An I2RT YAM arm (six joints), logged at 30 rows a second.
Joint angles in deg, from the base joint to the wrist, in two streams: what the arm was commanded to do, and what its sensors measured. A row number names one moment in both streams.
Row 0, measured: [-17.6 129.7 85.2 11.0 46.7 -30.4]
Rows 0 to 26, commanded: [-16.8 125.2 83.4 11.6 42.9 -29.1]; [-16.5 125.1 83.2 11.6 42.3 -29.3]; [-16.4 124.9 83.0 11.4 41.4 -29.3]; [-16.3 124.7 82.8 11.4 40.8 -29.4]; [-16.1 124.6 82.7 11.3 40.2 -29.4]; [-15.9 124.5 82.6 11.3 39.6 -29.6]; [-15.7 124.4 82.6 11.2 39.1 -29.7]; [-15.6 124.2 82.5 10.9 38.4 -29.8]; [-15.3 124.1 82.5 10.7 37.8 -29.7]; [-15.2 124.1 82.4 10.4 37.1 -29.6]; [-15.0 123.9 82.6 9.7 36.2 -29.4]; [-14.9 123.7 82.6 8.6 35.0 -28.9]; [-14.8 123.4 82.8 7.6 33.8 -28.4]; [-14.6 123.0 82.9 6.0 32.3 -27.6]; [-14.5 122.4 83.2 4.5 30.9 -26.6]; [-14.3 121.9 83.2 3.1 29.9 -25.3]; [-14.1 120.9 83.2 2.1 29.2 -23.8]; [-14.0 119.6 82.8 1.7 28.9 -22.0]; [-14.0 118.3 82.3 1.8 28.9 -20.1]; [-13.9 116.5 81.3 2.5 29.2 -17.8]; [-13.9 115.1 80.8 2.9 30.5 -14.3]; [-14.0 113.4 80.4 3.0 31.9 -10.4]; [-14.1 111.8 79.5 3.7 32.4 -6.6]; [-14.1 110.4 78.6 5.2 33.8 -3.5]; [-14.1 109.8 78.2 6.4 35.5 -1.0]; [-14.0 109.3 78.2 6.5 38.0 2.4]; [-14.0 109.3 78.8 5.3 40.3 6.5]
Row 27, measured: [-13.8 112.4 79.8 2.7 34.0 -8.1]
